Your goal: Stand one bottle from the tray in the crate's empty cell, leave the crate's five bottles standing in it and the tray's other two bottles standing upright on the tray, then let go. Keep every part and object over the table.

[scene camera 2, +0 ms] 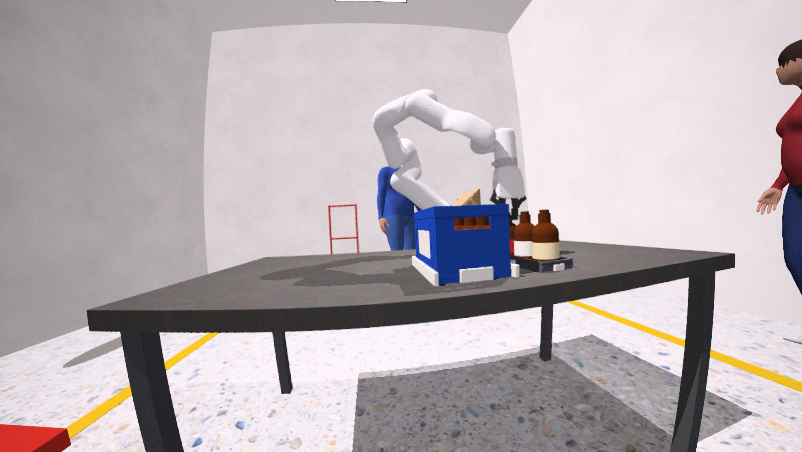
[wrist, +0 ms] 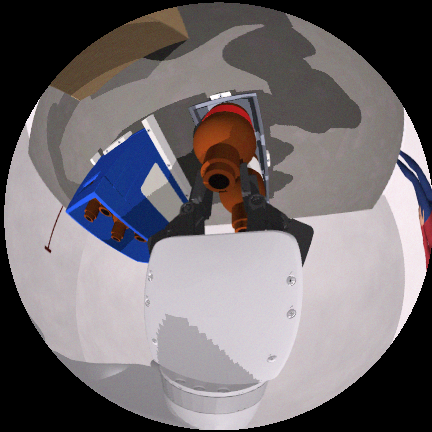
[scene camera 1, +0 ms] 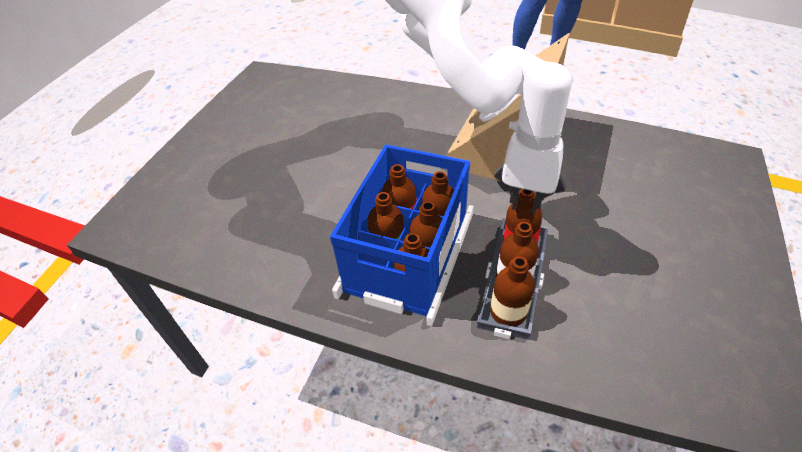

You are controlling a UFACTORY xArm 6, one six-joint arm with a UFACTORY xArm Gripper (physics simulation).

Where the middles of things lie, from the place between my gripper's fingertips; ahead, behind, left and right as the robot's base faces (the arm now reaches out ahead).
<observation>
My gripper is now 16 cm short of the cream-labelled bottle [scene camera 1: 514, 286], 2 cm to the right of it and 5 cm above it.
</observation>
